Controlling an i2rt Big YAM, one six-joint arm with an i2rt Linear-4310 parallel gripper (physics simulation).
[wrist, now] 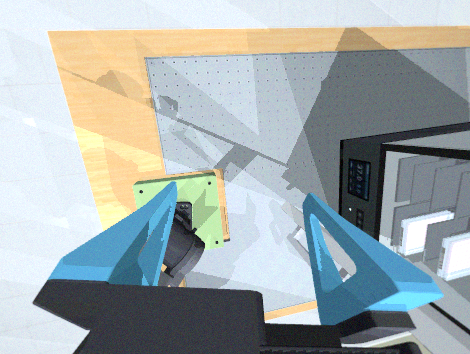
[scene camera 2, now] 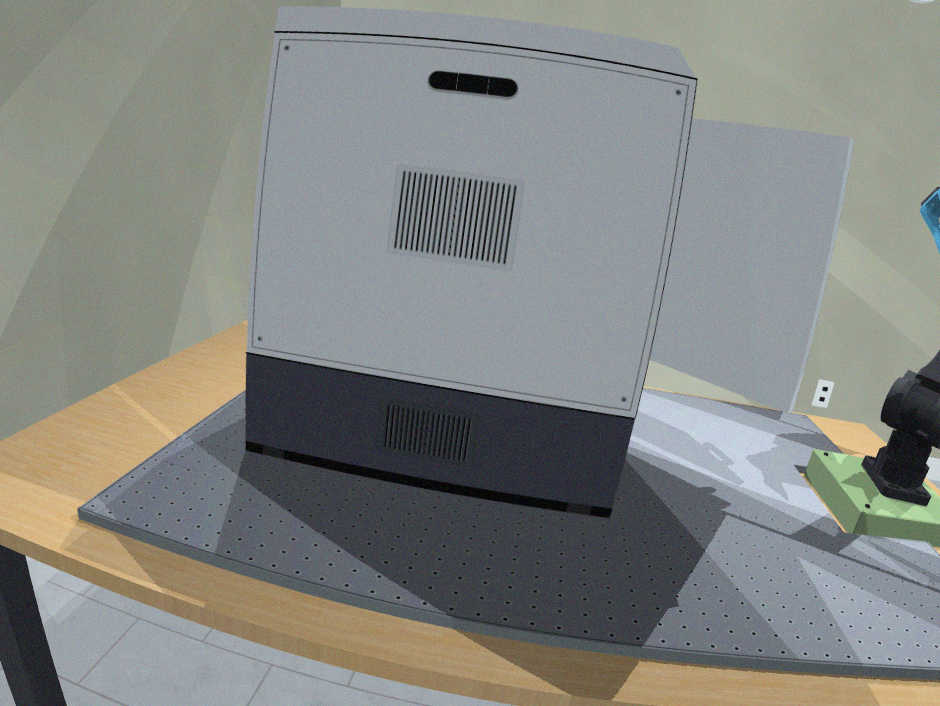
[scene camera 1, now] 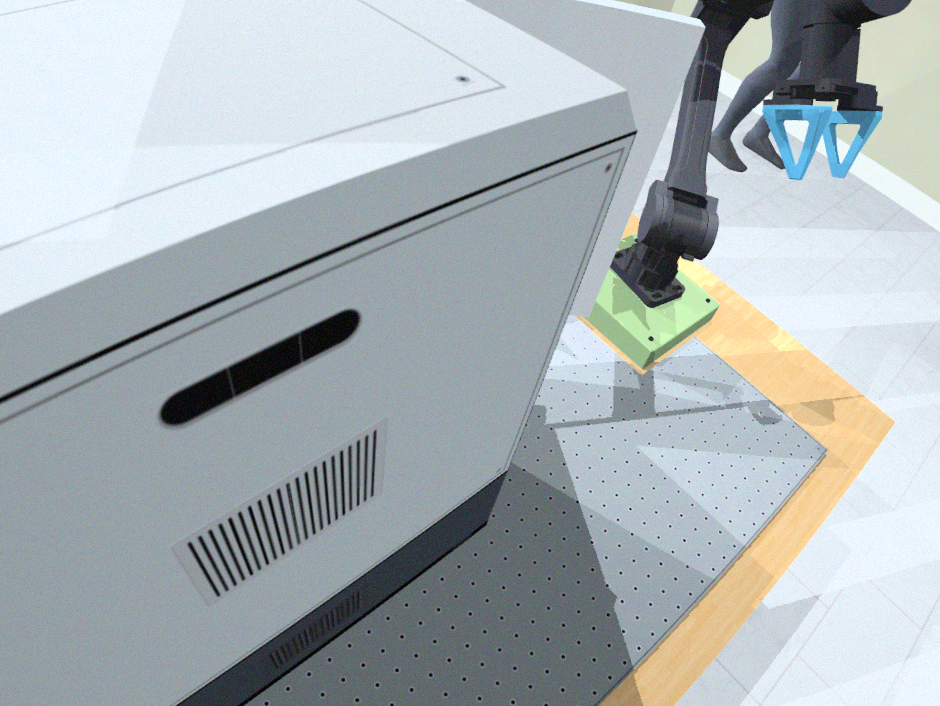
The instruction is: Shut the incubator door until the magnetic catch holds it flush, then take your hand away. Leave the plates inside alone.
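The grey incubator stands on the perforated board. Its door stands wide open, sticking out past the front on the far side in the scene views. The wrist view shows the open front with a dark display panel and white plates inside. My gripper is open and empty, its blue fingers wide apart. It hangs high in front of the incubator, apart from the door. In scene camera 2 part of a finger shows at the right edge.
The arm's green base block sits in front of the incubator, close to the open door. The perforated board lies on the wooden table. A grey figure's legs show behind the arm.
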